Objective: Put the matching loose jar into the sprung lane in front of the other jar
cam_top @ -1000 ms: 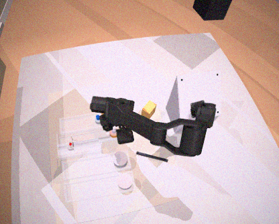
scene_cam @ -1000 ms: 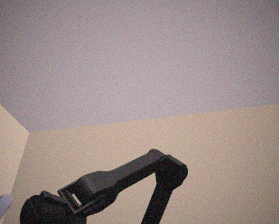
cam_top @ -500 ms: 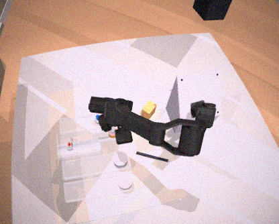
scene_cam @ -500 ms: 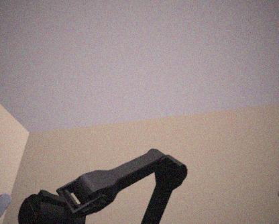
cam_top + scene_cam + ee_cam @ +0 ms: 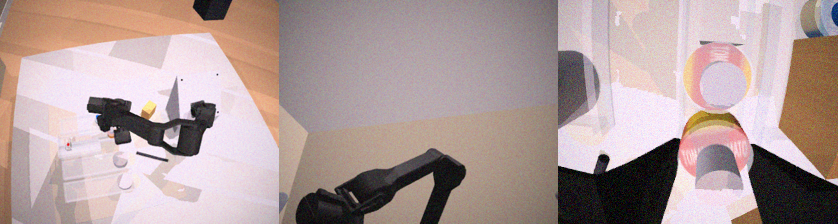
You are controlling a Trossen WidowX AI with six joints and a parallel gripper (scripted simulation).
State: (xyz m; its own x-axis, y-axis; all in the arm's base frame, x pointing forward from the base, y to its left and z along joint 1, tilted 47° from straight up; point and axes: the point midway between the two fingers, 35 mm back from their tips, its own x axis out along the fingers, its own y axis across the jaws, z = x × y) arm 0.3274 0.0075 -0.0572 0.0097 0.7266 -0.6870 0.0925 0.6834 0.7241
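Now: the sprung lane 16 cm ahead of my gripper tip, 3 cm below it and 1 cm to the left of it. From my gripper tip the other things lie so: black rod: 14 cm to the left, 10 cm behind, 4 cm below; red dot: 23 cm ahead, 2 cm to the left, 2 cm above.
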